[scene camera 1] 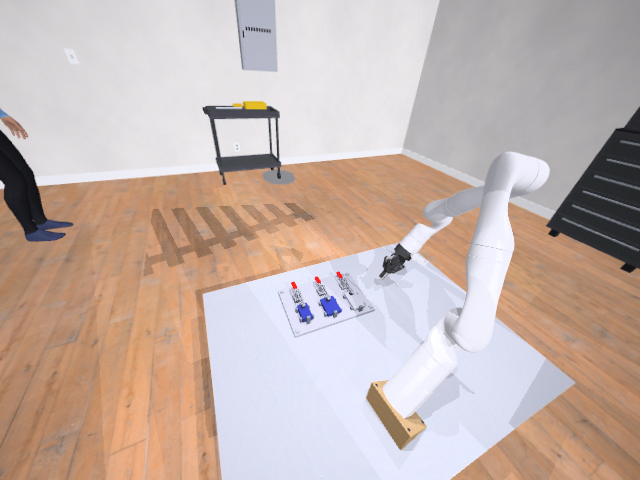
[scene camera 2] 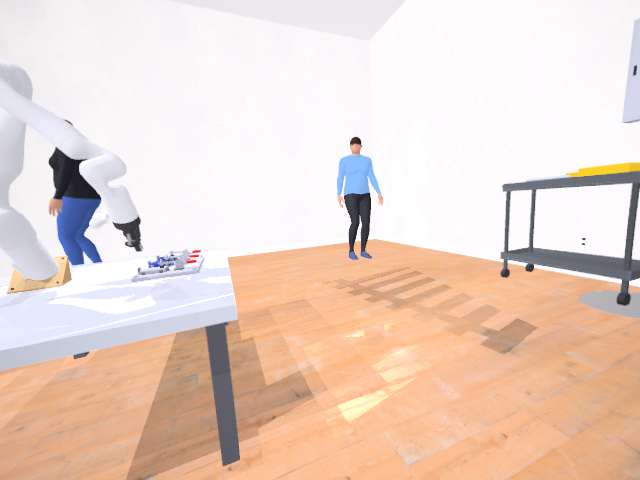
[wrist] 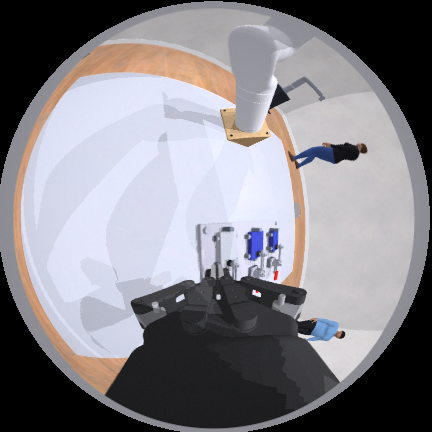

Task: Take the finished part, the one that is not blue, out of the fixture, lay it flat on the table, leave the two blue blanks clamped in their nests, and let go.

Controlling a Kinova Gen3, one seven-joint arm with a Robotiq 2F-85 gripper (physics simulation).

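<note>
The fixture plate lies on the table with three nests in a row. The finished part, pale grey, lies in the nest at the plate's right end in scene camera 1. Its clamp's dark tip is at the part's edge; whether it presses cannot be told. Two blue blanks, one at the far end and one in the middle, sit in their nests, with clamp tips at their edges. My gripper is shut and empty, above the table beyond the plate's right side.
Red clamp handles stick up along the plate's back side. The arm's wooden base block stands on the table. A cart stands behind, and two people stand off the table.
</note>
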